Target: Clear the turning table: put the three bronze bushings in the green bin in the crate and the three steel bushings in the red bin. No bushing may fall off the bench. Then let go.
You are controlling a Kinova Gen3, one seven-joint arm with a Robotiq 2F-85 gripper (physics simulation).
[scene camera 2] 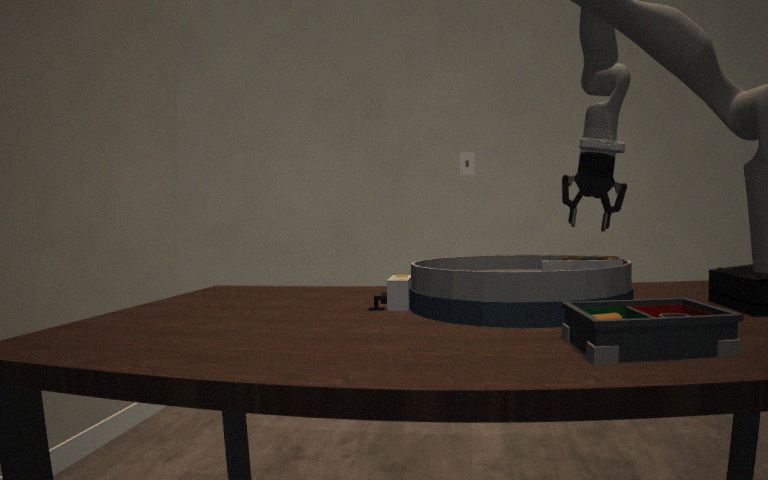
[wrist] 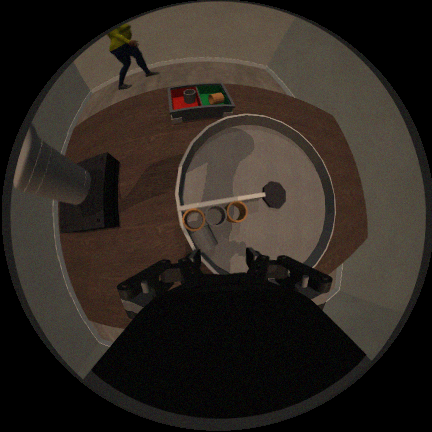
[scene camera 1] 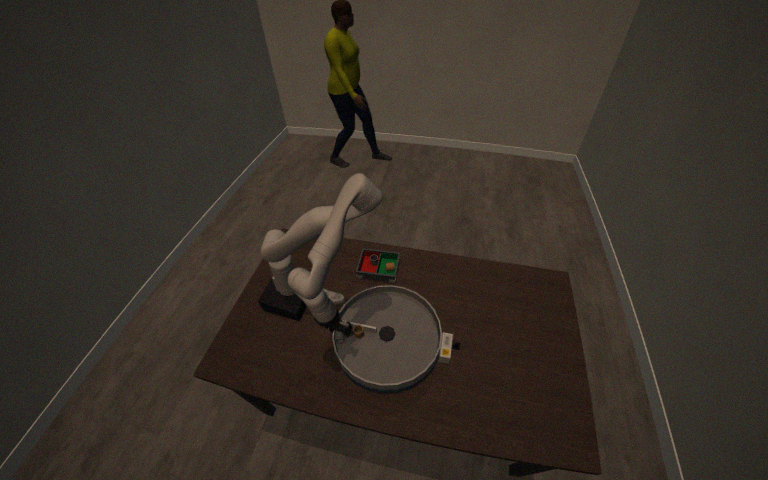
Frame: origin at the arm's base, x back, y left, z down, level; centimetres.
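Seen in the pictures: gripper, fingertip midpoint: (scene camera 2: 587, 228) (wrist: 222, 255) (scene camera 1: 340, 333); arm's base, origin of the base link: (wrist: 78, 186) (scene camera 1: 288, 286).
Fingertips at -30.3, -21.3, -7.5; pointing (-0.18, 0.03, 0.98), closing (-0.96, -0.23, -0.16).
Note:
Offsets run from my fingertips to a thing's middle, as dx, dy, dz. "pt": to the spot under its first point.
My gripper (scene camera 1: 346, 330) (scene camera 2: 589, 227) (wrist: 222, 255) is open and empty, above the left part of the round grey turning table (scene camera 1: 407, 362) (scene camera 2: 509, 283) (wrist: 295, 165). In the wrist view a bronze bushing {+1.8, +1.9, +7.4} (wrist: 194, 230), a steel bushing {-1.2, +5.4, +7.4} (wrist: 216, 224) and another bronze bushing {-5.1, +5.1, +7.4} (wrist: 237, 221) stand in a row beside the white bar. A second steel bushing (wrist: 208, 235) lies on its side near the rim. In the crate {-6.3, +42.5, +12.1} (scene camera 2: 662, 339) (wrist: 202, 114), one steel bushing {-3.7, +45.4, +12.1} (scene camera 1: 373, 259) (wrist: 189, 97) stands in the red bin {pt -1.0, +44.7, +14.0} (wrist: 181, 102); one bronze bushing {-12.0, +42.4, +12.1} (scene camera 1: 390, 266) (wrist: 216, 98) lies in the green bin.
The white bar {pt -8.3, +6.8, +6.2} (scene camera 1: 367, 327) (wrist: 225, 200) reaches from the rim towards a dark hub {-16.0, +6.6, +8.9} (scene camera 1: 386, 333) (wrist: 274, 194). A white box {-39.3, +4.9, +11.7} (scene camera 1: 446, 348) (scene camera 2: 398, 293) adjoins the table's outer side. The arm's black base (scene camera 1: 281, 300) stands left. A person (scene camera 1: 342, 62) (wrist: 121, 42) is beyond the bench.

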